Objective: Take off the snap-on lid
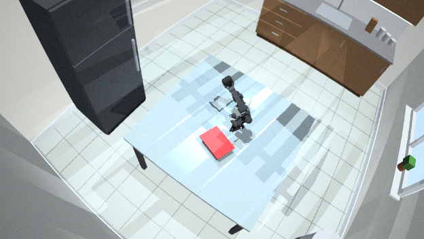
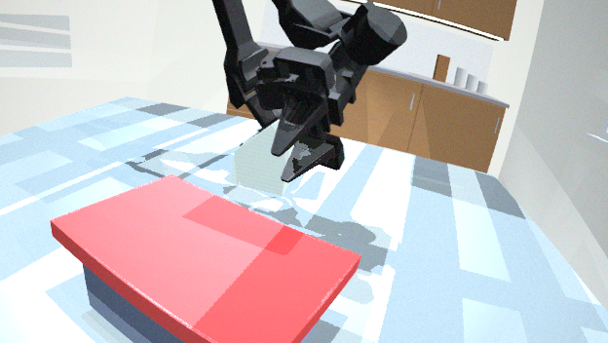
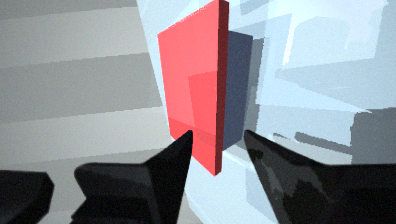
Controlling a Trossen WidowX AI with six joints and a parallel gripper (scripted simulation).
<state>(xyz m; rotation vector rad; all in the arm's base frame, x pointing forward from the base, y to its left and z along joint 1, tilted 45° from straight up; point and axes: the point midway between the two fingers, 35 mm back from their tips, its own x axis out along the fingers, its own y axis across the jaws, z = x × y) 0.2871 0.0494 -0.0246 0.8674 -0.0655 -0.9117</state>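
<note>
Now: the red lid 12 cm ahead of my gripper tip, 5 cm to the right of it and 4 cm below it. The rest, counted from my gripper tip: storage box (12 cm ahead, 5 cm to the right, 9 cm below).
</note>
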